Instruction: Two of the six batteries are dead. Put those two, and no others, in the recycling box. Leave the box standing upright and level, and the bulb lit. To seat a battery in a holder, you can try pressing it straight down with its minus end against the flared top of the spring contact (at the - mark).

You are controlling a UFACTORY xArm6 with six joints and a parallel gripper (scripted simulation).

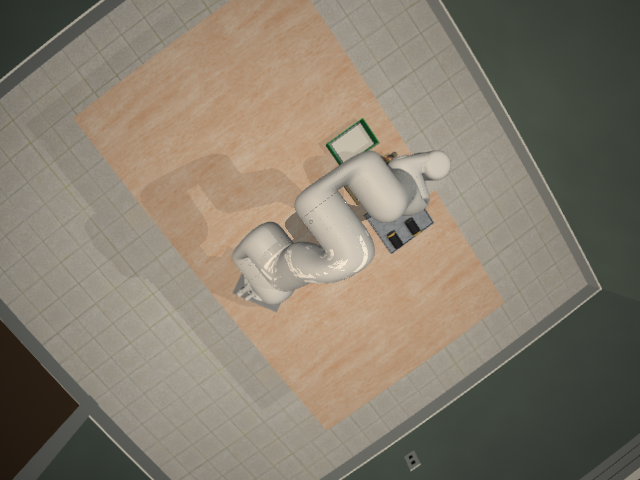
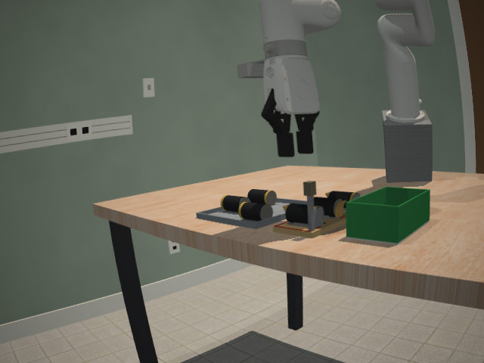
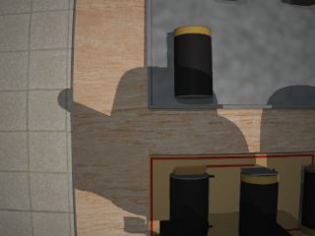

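The grey tray is 170 mm to the right of my hand, 150 mm below it and 50 mm behind it. The rest, counted from my hand: green recycling box (160 mm to the left, 130 mm below, 70 mm behind).
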